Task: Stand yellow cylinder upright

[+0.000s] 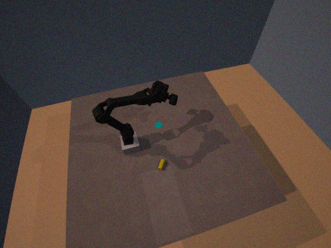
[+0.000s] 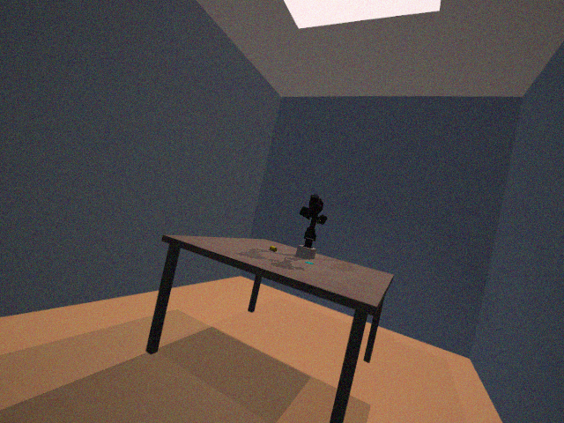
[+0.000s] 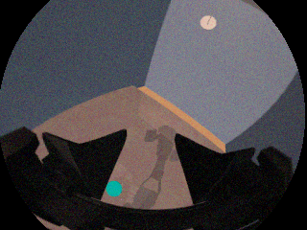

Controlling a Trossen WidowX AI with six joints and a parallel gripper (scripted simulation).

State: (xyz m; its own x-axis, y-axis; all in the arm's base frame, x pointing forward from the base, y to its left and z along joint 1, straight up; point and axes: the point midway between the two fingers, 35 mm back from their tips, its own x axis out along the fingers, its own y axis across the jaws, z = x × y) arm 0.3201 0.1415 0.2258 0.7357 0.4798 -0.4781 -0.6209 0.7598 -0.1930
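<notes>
The yellow tall cylinder is 15 cm behind my gripper tip, 35 cm to the right of it and 27 cm below it. Round my gripper tip: cyan circle: 11 cm behind, 1 cm to the right, 29 cm below.
</notes>
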